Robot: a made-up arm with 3 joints. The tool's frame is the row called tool.
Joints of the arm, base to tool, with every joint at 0 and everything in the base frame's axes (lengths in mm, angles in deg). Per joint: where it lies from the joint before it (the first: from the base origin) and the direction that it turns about. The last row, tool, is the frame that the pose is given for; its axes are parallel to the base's.
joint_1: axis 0 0 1 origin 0.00 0.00 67.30
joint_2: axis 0 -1 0 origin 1.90 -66.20 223.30
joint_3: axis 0 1 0 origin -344.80 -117.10 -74.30
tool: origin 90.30 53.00 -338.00
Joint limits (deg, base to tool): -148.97..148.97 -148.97..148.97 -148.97..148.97
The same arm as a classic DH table. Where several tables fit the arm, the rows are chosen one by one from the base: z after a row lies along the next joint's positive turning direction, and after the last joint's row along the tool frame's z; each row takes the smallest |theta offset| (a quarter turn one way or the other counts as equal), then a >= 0, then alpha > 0; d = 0 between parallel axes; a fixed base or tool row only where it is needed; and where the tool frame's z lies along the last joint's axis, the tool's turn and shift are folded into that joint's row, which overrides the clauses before.
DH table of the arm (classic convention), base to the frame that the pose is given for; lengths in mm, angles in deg. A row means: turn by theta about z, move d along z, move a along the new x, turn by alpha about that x. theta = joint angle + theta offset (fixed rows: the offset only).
joint_1: theta_offset 0, d 290.6, a 1.9, alpha 90
joint_2: theta_offset 12.16, d 0, a -352.7, alpha 180
joint_3: theta_offset 12.16, d -130.3, a 90.3, alpha 90
tool (fixed): theta_offset 0, d -338, a 0, alpha 0
Joint limits (deg, base to tool): -148.97..148.97 -148.97..148.97 -148.97..148.97

